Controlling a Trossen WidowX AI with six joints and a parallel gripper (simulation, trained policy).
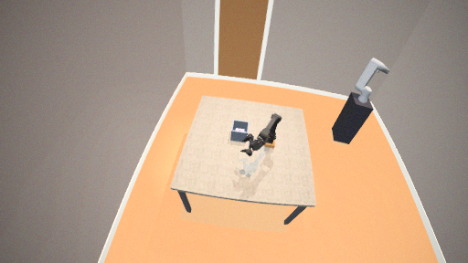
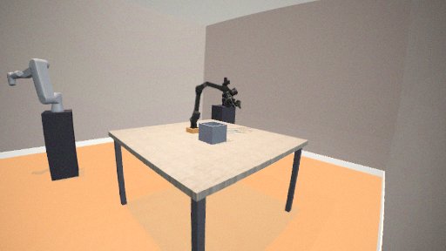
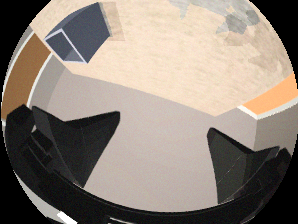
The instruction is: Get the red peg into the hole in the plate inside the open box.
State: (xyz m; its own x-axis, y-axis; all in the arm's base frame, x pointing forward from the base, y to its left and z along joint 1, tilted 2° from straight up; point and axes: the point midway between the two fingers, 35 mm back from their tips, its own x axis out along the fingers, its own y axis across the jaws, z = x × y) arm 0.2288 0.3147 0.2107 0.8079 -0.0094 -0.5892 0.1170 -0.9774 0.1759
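Right now the red peg is 11 cm behind my gripper tip, 18 cm to the right of it and 21 cm below it.
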